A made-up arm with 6 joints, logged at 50 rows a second.
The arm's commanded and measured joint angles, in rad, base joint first. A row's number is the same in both.
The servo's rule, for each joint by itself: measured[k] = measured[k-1] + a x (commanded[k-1-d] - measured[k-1]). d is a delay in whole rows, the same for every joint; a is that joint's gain. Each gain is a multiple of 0.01, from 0.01 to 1. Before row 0 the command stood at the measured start. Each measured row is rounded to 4 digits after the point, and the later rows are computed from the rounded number. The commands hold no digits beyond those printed.
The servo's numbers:
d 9
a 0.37 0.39 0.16 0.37 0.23 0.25
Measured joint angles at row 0: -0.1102 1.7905 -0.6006 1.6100 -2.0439 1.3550
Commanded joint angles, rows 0 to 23: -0.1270 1.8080 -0.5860 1.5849 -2.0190 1.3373; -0.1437 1.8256 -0.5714 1.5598 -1.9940 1.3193; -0.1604 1.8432 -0.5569 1.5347 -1.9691 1.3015; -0.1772 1.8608 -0.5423 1.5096 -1.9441 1.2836; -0.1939 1.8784 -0.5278 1.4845 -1.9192 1.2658; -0.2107 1.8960 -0.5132 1.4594 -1.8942 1.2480; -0.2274 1.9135 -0.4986 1.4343 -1.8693 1.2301; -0.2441 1.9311 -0.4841 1.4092 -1.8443 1.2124; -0.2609 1.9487 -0.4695 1.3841 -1.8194 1.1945; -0.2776 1.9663 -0.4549 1.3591 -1.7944 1.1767; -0.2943 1.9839 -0.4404 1.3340 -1.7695 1.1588; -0.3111 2.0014 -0.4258 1.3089 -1.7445 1.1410; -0.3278 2.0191 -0.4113 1.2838 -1.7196 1.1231; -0.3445 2.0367 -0.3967 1.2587 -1.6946 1.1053; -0.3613 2.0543 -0.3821 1.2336 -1.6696 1.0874; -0.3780 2.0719 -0.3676 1.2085 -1.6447 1.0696; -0.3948 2.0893 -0.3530 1.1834 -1.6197 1.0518; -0.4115 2.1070 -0.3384 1.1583 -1.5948 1.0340; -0.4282 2.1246 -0.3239 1.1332 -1.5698 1.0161; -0.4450 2.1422 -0.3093 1.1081 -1.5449 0.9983; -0.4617 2.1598 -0.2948 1.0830 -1.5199 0.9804; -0.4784 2.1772 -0.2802 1.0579 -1.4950 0.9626; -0.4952 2.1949 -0.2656 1.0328 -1.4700 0.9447; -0.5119 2.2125 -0.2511 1.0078 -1.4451 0.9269
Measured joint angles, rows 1 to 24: -0.1102 1.7905 -0.6006 1.6100 -2.0439 1.3550; -0.1102 1.7905 -0.6006 1.6100 -2.0439 1.3550; -0.1102 1.7905 -0.6006 1.6100 -2.0439 1.3550; -0.1102 1.7905 -0.6006 1.6100 -2.0439 1.3550; -0.1102 1.7905 -0.6006 1.6100 -2.0439 1.3550; -0.1102 1.7905 -0.6006 1.6100 -2.0439 1.3550; -0.1102 1.7905 -0.6006 1.6100 -2.0439 1.3550; -0.1102 1.7905 -0.6006 1.6100 -2.0439 1.3550; -0.1102 1.7905 -0.6006 1.6100 -2.0439 1.3550; -0.1164 1.7973 -0.5983 1.6007 -2.0382 1.3506; -0.1265 1.8083 -0.5940 1.5856 -2.0280 1.3428; -0.1390 1.8219 -0.5881 1.5668 -2.0145 1.3325; -0.1531 1.8371 -0.5808 1.5456 -1.9983 1.3203; -0.1682 1.8532 -0.5723 1.5230 -1.9801 1.3067; -0.1839 1.8699 -0.5628 1.4995 -1.9603 1.2920; -0.2000 1.8869 -0.5525 1.4754 -1.9394 1.2765; -0.2163 1.9041 -0.5416 1.4509 -1.9175 1.2605; -0.2328 1.9215 -0.5301 1.4262 -1.8949 1.2440; -0.2494 1.9390 -0.5181 1.4014 -1.8718 1.2272; -0.2660 1.9565 -0.5057 1.3765 -1.8483 1.2101; -0.2827 1.9740 -0.4929 1.3515 -1.8244 1.1928; -0.2994 1.9916 -0.4798 1.3265 -1.8003 1.1754; -0.3161 2.0092 -0.4665 1.3014 -1.7760 1.1579; -0.3328 2.0268 -0.4530 1.2763 -1.7515 1.1403
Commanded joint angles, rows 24 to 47: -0.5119 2.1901 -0.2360 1.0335 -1.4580 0.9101; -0.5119 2.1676 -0.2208 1.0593 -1.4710 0.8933; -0.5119 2.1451 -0.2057 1.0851 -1.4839 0.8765; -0.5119 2.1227 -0.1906 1.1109 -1.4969 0.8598; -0.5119 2.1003 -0.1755 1.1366 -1.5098 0.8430; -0.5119 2.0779 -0.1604 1.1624 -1.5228 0.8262; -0.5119 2.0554 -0.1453 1.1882 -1.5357 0.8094; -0.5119 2.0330 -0.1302 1.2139 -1.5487 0.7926; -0.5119 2.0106 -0.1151 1.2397 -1.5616 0.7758; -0.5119 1.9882 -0.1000 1.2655 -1.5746 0.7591; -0.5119 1.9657 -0.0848 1.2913 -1.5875 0.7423; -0.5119 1.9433 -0.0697 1.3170 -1.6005 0.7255; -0.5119 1.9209 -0.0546 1.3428 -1.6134 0.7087; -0.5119 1.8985 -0.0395 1.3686 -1.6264 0.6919; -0.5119 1.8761 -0.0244 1.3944 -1.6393 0.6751; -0.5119 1.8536 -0.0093 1.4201 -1.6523 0.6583; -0.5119 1.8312 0.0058 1.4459 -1.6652 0.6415; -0.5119 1.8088 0.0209 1.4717 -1.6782 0.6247; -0.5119 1.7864 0.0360 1.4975 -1.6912 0.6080; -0.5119 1.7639 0.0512 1.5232 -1.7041 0.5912; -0.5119 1.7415 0.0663 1.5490 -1.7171 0.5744; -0.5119 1.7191 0.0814 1.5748 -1.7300 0.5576; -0.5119 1.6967 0.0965 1.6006 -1.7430 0.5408; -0.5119 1.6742 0.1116 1.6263 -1.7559 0.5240
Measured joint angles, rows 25 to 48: -0.3495 2.0444 -0.4393 1.2512 -1.7269 1.1226; -0.3663 2.0619 -0.4255 1.2261 -1.7022 1.1049; -0.3830 2.0795 -0.4116 1.2010 -1.6775 1.0872; -0.3997 2.0971 -0.3976 1.1759 -1.6527 1.0694; -0.4165 2.1147 -0.3835 1.1508 -1.6279 1.0516; -0.4332 2.1323 -0.3693 1.1257 -1.6031 1.0338; -0.4499 2.1498 -0.3550 1.1006 -1.5782 1.0160; -0.4667 2.1674 -0.3407 1.0755 -1.5533 0.9982; -0.4834 2.1850 -0.3264 1.0505 -1.5284 0.9804; -0.4939 2.1870 -0.3119 1.0442 -1.5122 0.9628; -0.5006 2.1794 -0.2973 1.0498 -1.5027 0.9454; -0.5048 2.1660 -0.2826 1.0629 -1.4984 0.9282; -0.5074 2.1491 -0.2679 1.0807 -1.4981 0.9111; -0.5091 2.1301 -0.2531 1.1014 -1.5008 0.8941; -0.5101 2.1097 -0.2383 1.1240 -1.5059 0.8771; -0.5108 2.0885 -0.2234 1.1478 -1.5128 0.8602; -0.5112 2.0669 -0.2085 1.1723 -1.5211 0.8433; -0.5115 2.0449 -0.1936 1.1972 -1.5304 0.8264; -0.5116 2.0228 -0.1786 1.2225 -1.5406 0.8096; -0.5117 2.0005 -0.1636 1.2480 -1.5514 0.7928; -0.5118 1.9782 -0.1486 1.2735 -1.5627 0.7760; -0.5118 1.9559 -0.1336 1.2991 -1.5744 0.7592; -0.5118 1.9335 -0.1185 1.3248 -1.5864 0.7424; -0.5118 1.9111 -0.1034 1.3506 -1.5986 0.7256
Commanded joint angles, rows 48 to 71: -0.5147 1.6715 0.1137 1.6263 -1.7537 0.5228; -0.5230 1.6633 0.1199 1.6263 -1.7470 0.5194; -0.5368 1.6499 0.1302 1.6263 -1.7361 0.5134; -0.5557 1.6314 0.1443 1.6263 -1.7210 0.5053; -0.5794 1.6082 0.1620 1.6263 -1.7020 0.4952; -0.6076 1.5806 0.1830 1.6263 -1.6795 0.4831; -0.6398 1.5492 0.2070 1.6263 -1.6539 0.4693; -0.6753 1.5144 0.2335 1.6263 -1.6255 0.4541; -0.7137 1.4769 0.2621 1.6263 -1.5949 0.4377; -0.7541 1.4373 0.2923 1.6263 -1.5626 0.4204; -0.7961 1.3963 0.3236 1.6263 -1.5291 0.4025; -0.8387 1.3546 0.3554 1.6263 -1.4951 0.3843; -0.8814 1.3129 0.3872 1.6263 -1.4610 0.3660; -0.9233 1.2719 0.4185 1.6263 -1.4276 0.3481; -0.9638 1.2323 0.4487 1.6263 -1.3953 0.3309; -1.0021 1.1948 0.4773 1.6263 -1.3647 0.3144; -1.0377 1.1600 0.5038 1.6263 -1.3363 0.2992; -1.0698 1.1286 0.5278 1.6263 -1.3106 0.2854; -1.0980 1.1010 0.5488 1.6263 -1.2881 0.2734; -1.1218 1.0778 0.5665 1.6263 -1.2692 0.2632; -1.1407 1.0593 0.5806 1.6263 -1.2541 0.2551; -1.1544 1.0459 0.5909 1.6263 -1.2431 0.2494; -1.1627 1.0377 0.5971 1.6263 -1.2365 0.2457; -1.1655 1.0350 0.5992 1.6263 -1.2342 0.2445
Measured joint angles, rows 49 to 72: -0.5118 1.8887 -0.0883 1.3763 -1.6110 0.7088; -0.5118 1.8663 -0.0732 1.4021 -1.6235 0.6920; -0.5118 1.8439 -0.0581 1.4279 -1.6361 0.6752; -0.5118 1.8215 -0.0430 1.4537 -1.6488 0.6584; -0.5118 1.7990 -0.0279 1.4794 -1.6615 0.6416; -0.5118 1.7766 -0.0128 1.5052 -1.6743 0.6248; -0.5118 1.7542 0.0023 1.5310 -1.6871 0.6080; -0.5118 1.7318 0.0174 1.5568 -1.7000 0.5912; -0.5118 1.7093 0.0325 1.5825 -1.7129 0.5744; -0.5129 1.6946 0.0455 1.5987 -1.7223 0.5615; -0.5166 1.6824 0.0574 1.6089 -1.7280 0.5510; -0.5241 1.6697 0.0690 1.6153 -1.7299 0.5416; -0.5358 1.6548 0.0810 1.6194 -1.7279 0.5325; -0.5519 1.6366 0.0940 1.6220 -1.7219 0.5232; -0.5725 1.6148 0.1082 1.6236 -1.7121 0.5132; -0.5974 1.5892 0.1240 1.6246 -1.6987 0.5022; -0.6262 1.5600 0.1415 1.6252 -1.6819 0.4902; -0.6586 1.5276 0.1608 1.6256 -1.6619 0.4771; -0.6939 1.4924 0.1818 1.6259 -1.6391 0.4629; -0.7317 1.4549 0.2045 1.6260 -1.6138 0.4478; -0.7713 1.4158 0.2286 1.6261 -1.5865 0.4319; -0.8120 1.3757 0.2540 1.6262 -1.5576 0.4154; -0.8532 1.3352 0.2803 1.6262 -1.5277 0.3986; -0.8941 1.2951 0.3072 1.6262 -1.4972 0.3817
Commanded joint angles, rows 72 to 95: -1.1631 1.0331 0.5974 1.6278 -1.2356 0.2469; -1.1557 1.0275 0.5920 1.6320 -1.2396 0.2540; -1.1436 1.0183 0.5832 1.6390 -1.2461 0.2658; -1.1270 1.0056 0.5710 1.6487 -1.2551 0.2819; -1.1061 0.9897 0.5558 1.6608 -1.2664 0.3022; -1.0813 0.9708 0.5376 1.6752 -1.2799 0.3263; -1.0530 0.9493 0.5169 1.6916 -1.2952 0.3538; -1.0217 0.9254 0.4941 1.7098 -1.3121 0.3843; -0.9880 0.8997 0.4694 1.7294 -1.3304 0.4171; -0.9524 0.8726 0.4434 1.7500 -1.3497 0.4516; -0.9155 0.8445 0.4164 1.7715 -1.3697 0.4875; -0.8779 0.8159 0.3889 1.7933 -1.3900 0.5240; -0.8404 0.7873 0.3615 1.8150 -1.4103 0.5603; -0.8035 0.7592 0.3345 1.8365 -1.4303 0.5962; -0.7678 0.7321 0.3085 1.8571 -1.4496 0.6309; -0.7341 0.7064 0.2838 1.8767 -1.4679 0.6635; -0.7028 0.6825 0.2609 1.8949 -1.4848 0.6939; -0.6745 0.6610 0.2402 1.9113 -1.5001 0.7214; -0.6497 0.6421 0.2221 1.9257 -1.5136 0.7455; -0.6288 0.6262 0.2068 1.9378 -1.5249 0.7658; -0.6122 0.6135 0.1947 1.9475 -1.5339 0.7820; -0.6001 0.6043 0.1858 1.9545 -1.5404 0.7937; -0.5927 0.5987 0.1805 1.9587 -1.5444 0.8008; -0.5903 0.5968 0.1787 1.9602 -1.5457 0.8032
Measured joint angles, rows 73 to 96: -0.9341 1.2560 0.3344 1.6262 -1.4667 0.3649; -0.9724 1.2186 0.3615 1.6262 -1.4367 0.3485; -1.0084 1.1835 0.3881 1.6262 -1.4077 0.3327; -1.0416 1.1513 0.4138 1.6262 -1.3802 0.3179; -1.0713 1.1226 0.4382 1.6262 -1.3547 0.3042; -1.0970 1.0979 0.4610 1.6262 -1.3316 0.2919; -1.1182 1.0776 0.4818 1.6262 -1.3112 0.2813; -1.1347 1.0620 0.5002 1.6262 -1.2940 0.2724; -1.1461 1.0515 0.5160 1.6262 -1.2802 0.2654; -1.1524 1.0443 0.5290 1.6268 -1.2699 0.2608; -1.1536 1.0377 0.5391 1.6287 -1.2629 0.2591; -1.1499 1.0301 0.5462 1.6325 -1.2590 0.2608; -1.1414 1.0205 0.5502 1.6385 -1.2581 0.2661; -1.1283 1.0085 0.5511 1.6468 -1.2600 0.2751; -1.1109 0.9938 0.5489 1.6573 -1.2646 0.2879; -1.0895 0.9764 0.5438 1.6700 -1.2716 0.3044; -1.0644 0.9565 0.5358 1.6847 -1.2809 0.3244; -1.0361 0.9343 0.5252 1.7012 -1.2923 0.3476; -1.0051 0.9102 0.5121 1.7193 -1.3055 0.3736; -0.9719 0.8846 0.4968 1.7386 -1.3203 0.4021; -0.9371 0.8578 0.4795 1.7588 -1.3363 0.4326; -0.9013 0.8303 0.4606 1.7796 -1.3533 0.4645; -0.8651 0.8026 0.4404 1.8007 -1.3710 0.4974; -0.8291 0.7751 0.4193 1.8216 -1.3891 0.5308
